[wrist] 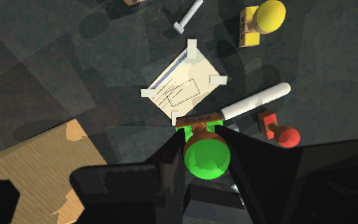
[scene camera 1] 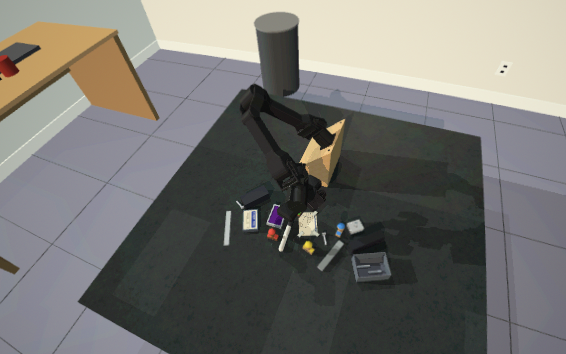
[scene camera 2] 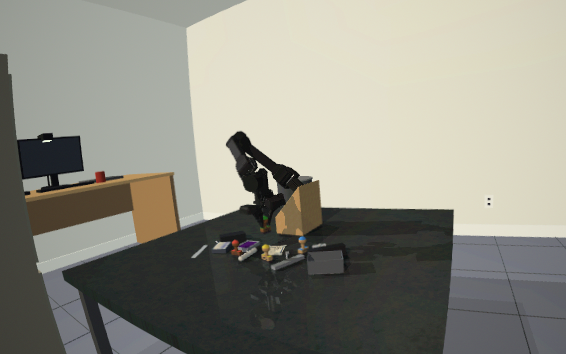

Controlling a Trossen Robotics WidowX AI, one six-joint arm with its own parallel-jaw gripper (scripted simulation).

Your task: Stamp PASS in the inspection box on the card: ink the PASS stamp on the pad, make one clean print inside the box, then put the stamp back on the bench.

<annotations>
My gripper shows in the wrist view point(199, 131), in scene camera 1 and in scene camera 2. A grey tray shows in scene camera 1 and in scene camera 2; in the wrist view it is out of frame. One and the same spot on my gripper: point(scene camera 1: 316, 198) is point(scene camera 2: 274, 197). One and the same spot on the grey tray: point(scene camera 2: 324, 262) is point(scene camera 1: 373, 277).
</annotations>
